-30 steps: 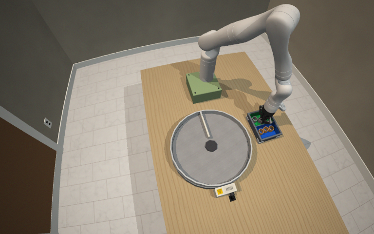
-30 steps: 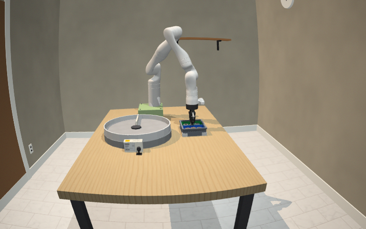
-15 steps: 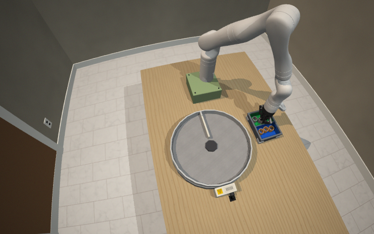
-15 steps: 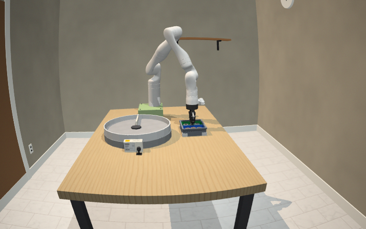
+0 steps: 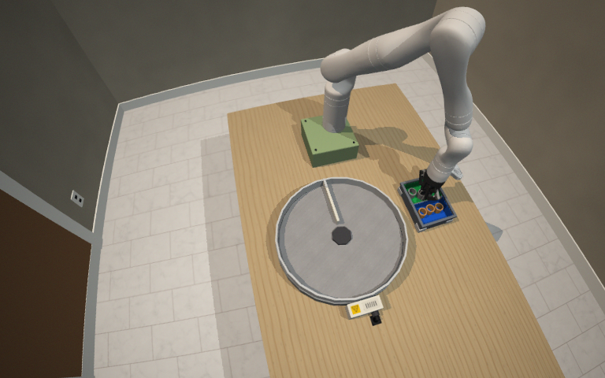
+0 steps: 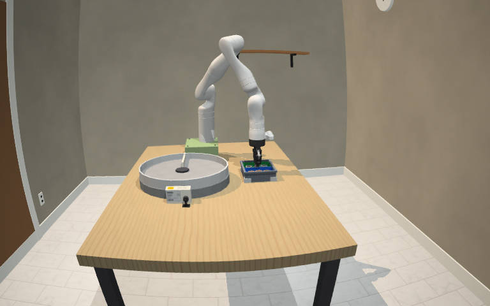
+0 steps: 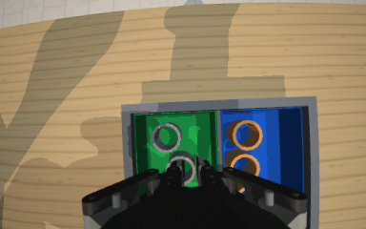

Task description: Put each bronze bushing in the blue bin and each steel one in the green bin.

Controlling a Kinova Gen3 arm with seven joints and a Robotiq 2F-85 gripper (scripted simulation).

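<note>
My gripper is now 3 cm short of the blue bin and 1 cm above it. From my hand the other things lie so: turntable 34 cm to the right, 10 cm ahead, 2 cm above.
</note>
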